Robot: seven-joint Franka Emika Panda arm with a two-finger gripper.
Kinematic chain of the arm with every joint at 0, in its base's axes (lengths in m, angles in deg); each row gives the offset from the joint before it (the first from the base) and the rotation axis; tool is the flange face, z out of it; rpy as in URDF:
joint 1: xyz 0 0 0.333 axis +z
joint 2: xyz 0 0 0 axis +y
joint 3: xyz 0 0 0.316 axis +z
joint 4: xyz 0.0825 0 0 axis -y
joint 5: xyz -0.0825 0 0.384 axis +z
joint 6: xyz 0 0 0 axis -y
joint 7: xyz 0.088 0 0 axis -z
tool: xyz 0 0 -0.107 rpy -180 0 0
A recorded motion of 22 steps. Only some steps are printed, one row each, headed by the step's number.
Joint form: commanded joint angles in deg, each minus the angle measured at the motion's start. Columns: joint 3, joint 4, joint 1, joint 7, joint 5, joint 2, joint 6.
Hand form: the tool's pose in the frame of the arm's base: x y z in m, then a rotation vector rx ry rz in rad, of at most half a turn. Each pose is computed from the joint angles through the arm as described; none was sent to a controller.
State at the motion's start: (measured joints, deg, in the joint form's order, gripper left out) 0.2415 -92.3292 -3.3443 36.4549 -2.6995 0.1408 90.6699
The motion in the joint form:
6: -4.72 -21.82 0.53 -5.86 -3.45 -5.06 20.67
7: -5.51 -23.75 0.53 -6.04 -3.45 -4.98 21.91
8: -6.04 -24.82 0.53 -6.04 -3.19 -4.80 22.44
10: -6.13 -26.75 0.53 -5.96 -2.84 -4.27 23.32
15: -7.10 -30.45 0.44 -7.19 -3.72 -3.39 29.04
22: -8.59 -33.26 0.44 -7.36 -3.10 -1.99 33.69
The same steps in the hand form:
6: 0.5315 -0.0763 0.5028 2.9084 -0.9378 0.0839
7: 0.5276 -0.0830 0.4878 2.9043 -0.9489 0.0619
8: 0.5251 -0.0872 0.4780 2.9026 -0.9635 0.0409
10: 0.5217 -0.0867 0.4585 2.9021 -0.9677 -0.0022
15: 0.5191 -0.0955 0.4290 2.9046 -0.9393 0.0278
22: 0.5157 -0.1069 0.4007 2.9056 -0.9749 0.0349

